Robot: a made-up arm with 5 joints.
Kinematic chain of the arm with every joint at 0, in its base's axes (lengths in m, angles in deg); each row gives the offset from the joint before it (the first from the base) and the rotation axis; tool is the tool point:
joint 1: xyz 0 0 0.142 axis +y
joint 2: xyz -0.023 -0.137 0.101 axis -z
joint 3: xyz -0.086 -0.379 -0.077 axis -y
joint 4: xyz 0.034 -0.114 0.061 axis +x
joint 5: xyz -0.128 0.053 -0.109 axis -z
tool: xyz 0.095 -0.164 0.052
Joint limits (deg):
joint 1: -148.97..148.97
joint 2: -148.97..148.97
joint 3: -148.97..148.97
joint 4: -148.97..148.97
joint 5: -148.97..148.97
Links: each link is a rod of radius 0.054 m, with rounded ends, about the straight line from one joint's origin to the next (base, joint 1, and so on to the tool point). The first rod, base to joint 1, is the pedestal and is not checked.
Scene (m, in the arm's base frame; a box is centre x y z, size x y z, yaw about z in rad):
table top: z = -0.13
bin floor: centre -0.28 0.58 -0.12 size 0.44 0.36 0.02 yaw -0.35
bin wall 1: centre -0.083 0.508 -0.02 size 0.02 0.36 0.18 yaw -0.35
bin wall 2: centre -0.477 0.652 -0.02 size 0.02 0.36 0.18 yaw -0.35
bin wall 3: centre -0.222 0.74 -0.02 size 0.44 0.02 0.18 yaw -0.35
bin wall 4: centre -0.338 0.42 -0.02 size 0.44 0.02 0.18 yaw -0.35
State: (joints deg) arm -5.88 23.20 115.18 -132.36 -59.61
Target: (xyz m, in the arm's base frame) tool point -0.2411 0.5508 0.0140
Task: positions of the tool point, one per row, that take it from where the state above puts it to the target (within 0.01 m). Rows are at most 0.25 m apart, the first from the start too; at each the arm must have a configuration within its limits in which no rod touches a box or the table.
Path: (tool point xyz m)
1: -0.4988 -0.5205 0.2331
2: -0.5608 -0.4388 0.2758
3: -0.6112 -0.3391 0.3099
4: -0.6467 -0.2144 0.3359
5: -0.6564 -0.0630 0.3533
6: -0.6263 0.1085 0.3587
7: -0.5459 0.2836 0.3453
8: -0.4139 0.4391 0.3066
9: -0.2411 0.5508 0.2396
10: -0.2593 0.5511 0.1855
11: -0.2656 0.5512 0.1282
12: -0.2595 0.5511 0.0701
13: -0.2411 0.5508 0.0140

